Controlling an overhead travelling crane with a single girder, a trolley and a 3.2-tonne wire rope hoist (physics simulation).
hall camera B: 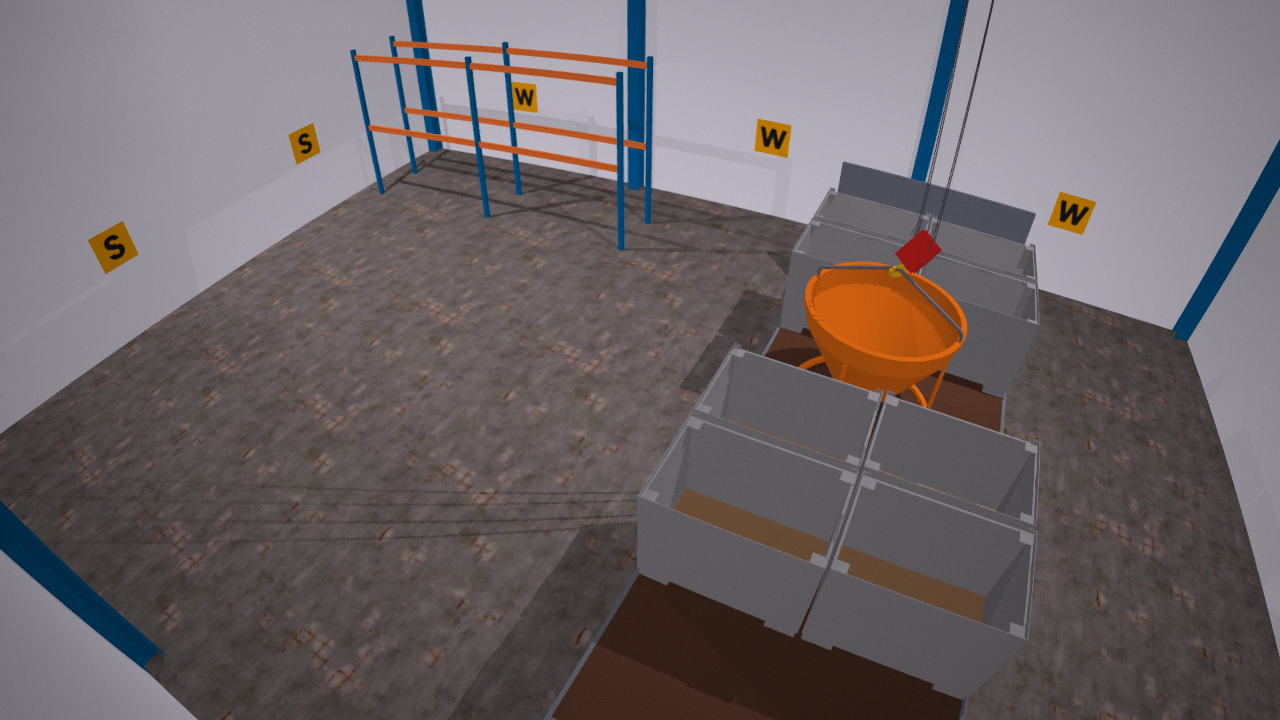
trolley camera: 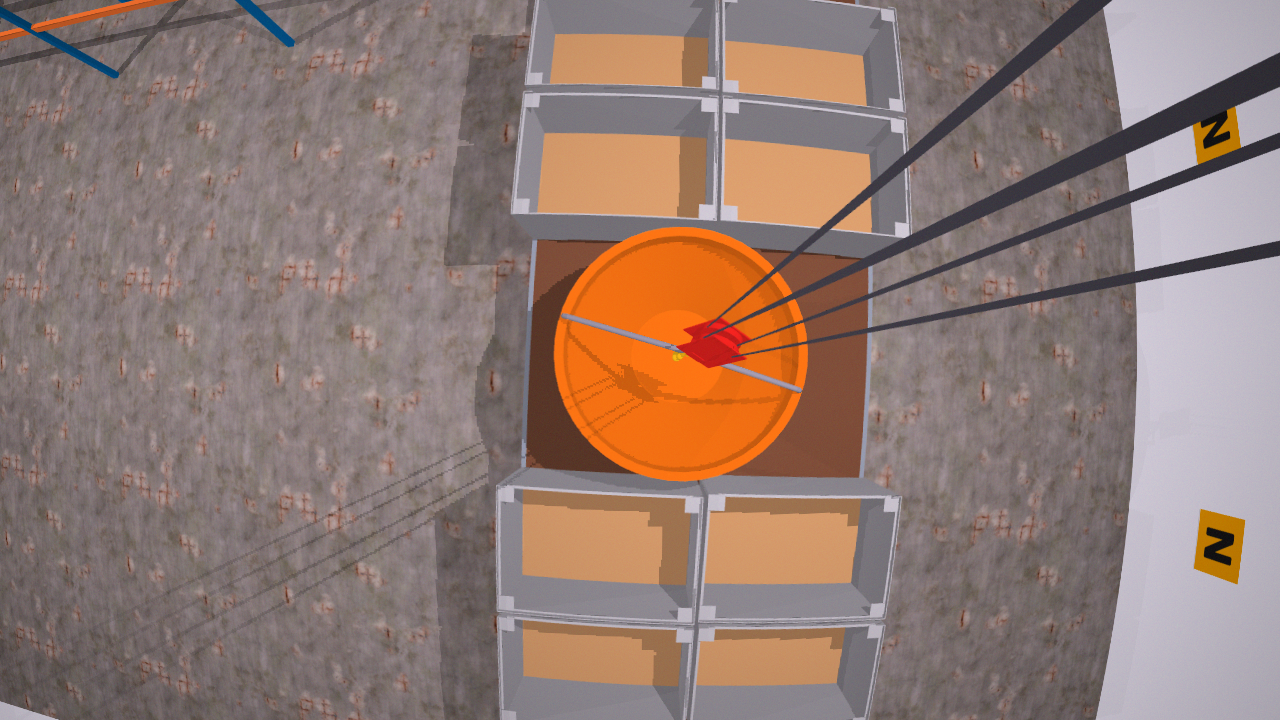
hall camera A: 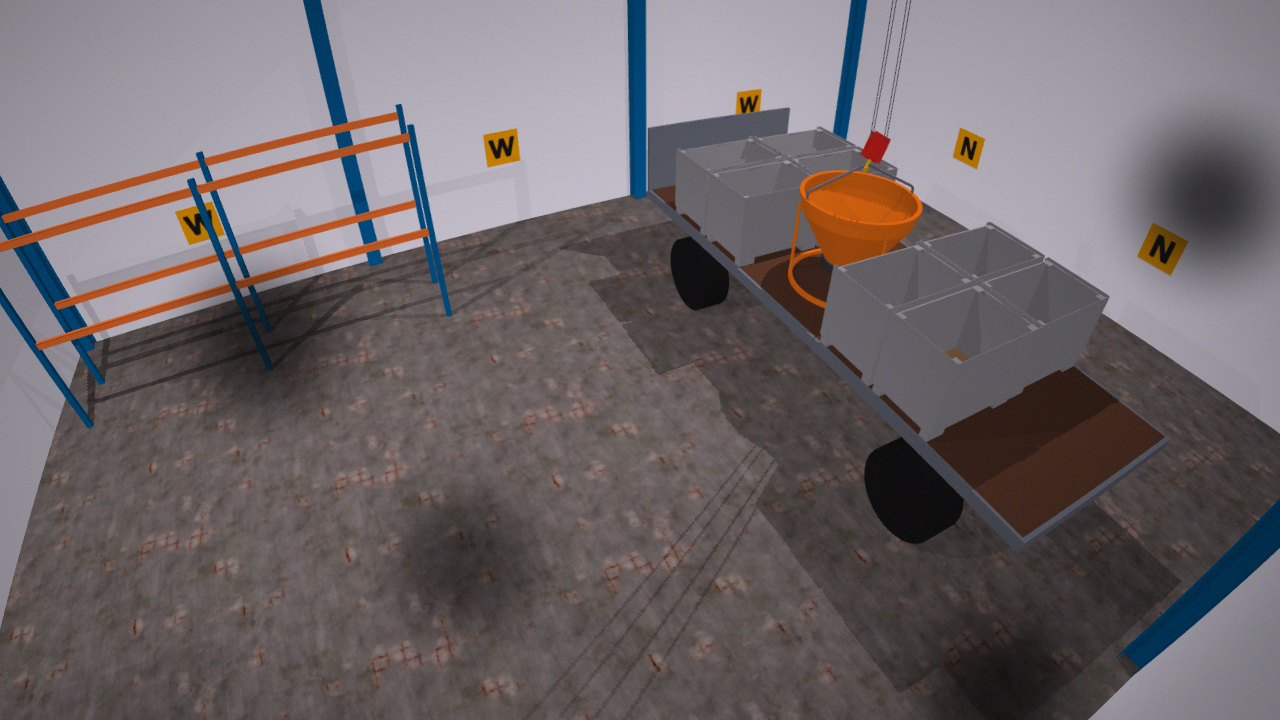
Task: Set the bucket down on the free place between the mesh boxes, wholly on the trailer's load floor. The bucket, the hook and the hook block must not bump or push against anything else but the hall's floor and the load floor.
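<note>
The orange bucket (hall camera A: 859, 219) (hall camera B: 881, 322) (trolley camera: 680, 277) looks upright, its foot ring down at the trailer's brown load floor (hall camera A: 1065, 447) (hall camera B: 966, 401) (trolley camera: 832, 358), between two groups of grey mesh boxes (hall camera A: 1002, 367) (hall camera B: 742, 564) (trolley camera: 581, 224). Whether the whole ring touches the floor cannot be told; boxes hide part of it. The yellow hook (hall camera A: 865, 166) (hall camera B: 897, 270) (trolley camera: 678, 356) is in the bucket's grey bail. The red hook block (hall camera A: 876, 146) (hall camera B: 918, 251) (trolley camera: 716, 345) leans over above the rim, to the right of the bucket's middle in the trolley view.
Mesh box walls stand close to the bucket on both sides along the trailer. An upright grey headboard (hall camera A: 716, 134) (hall camera B: 939, 201) closes the trailer's far end. A blue and orange rack (hall camera A: 227, 268) (hall camera B: 481, 179) stands by the W wall. The N wall is beside the trailer.
</note>
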